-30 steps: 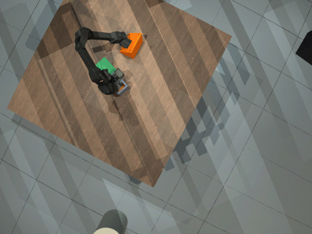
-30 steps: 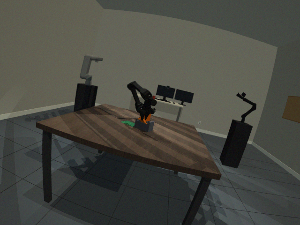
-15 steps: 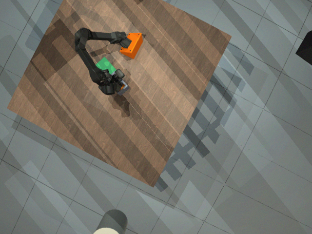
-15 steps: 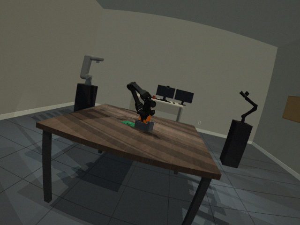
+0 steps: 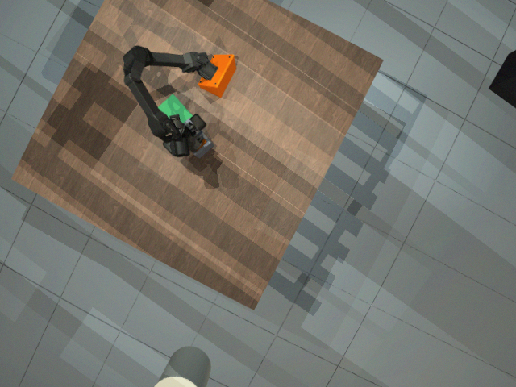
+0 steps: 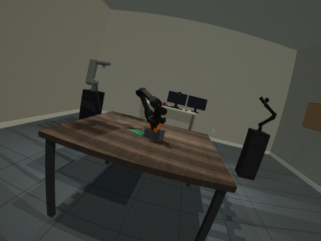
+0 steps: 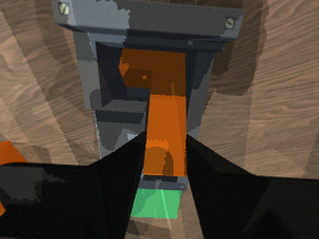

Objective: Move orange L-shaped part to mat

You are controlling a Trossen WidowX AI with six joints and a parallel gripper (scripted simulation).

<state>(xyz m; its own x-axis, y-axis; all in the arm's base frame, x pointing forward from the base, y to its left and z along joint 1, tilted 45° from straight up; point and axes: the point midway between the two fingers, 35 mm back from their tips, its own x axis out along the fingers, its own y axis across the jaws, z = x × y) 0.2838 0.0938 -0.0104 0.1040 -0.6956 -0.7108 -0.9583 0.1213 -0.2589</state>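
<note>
Now: the tray 8 cm below my gripper tip, 1 cm to the left of it and 1 cm behind it. Also, from my gripper tip: green mat 14 cm to the right, 8 cm below, 5 cm behind; then orange L-shaped part 3 cm to the left, 3 cm below, 1 cm behind.
</note>
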